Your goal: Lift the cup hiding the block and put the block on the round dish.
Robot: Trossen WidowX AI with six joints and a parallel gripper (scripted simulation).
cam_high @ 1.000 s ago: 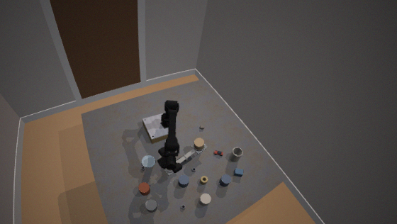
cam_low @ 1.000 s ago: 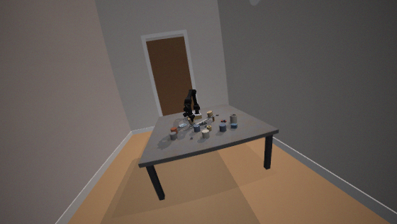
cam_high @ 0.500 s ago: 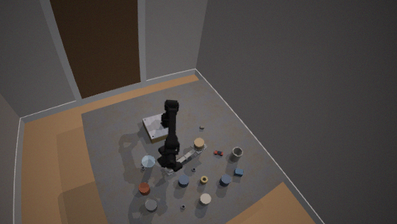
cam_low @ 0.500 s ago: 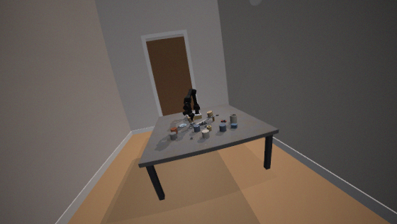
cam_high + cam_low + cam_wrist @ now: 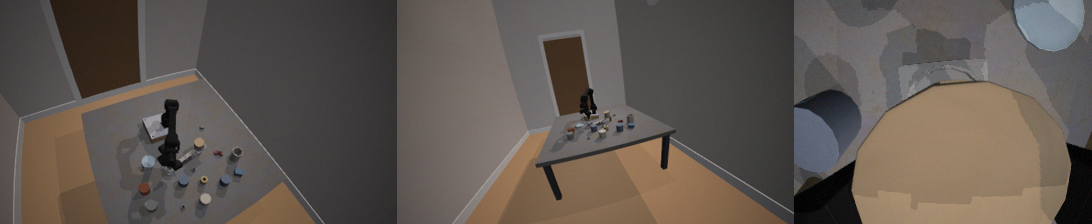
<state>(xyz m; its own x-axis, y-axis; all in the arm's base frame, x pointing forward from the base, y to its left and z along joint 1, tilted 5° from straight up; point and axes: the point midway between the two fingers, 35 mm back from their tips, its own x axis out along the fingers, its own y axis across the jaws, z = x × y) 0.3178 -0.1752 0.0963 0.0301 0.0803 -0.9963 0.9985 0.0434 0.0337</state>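
The grey block lies 80 mm below my gripper tip. The rest, counted from my gripper tip: red-brown cylinder: 240 mm to the right, 80 mm below, 40 mm ahead; tan cup: 20 mm to the right, 10 mm above; round pale blue dish: 130 mm behind, 110 mm below, 100 mm to the right.
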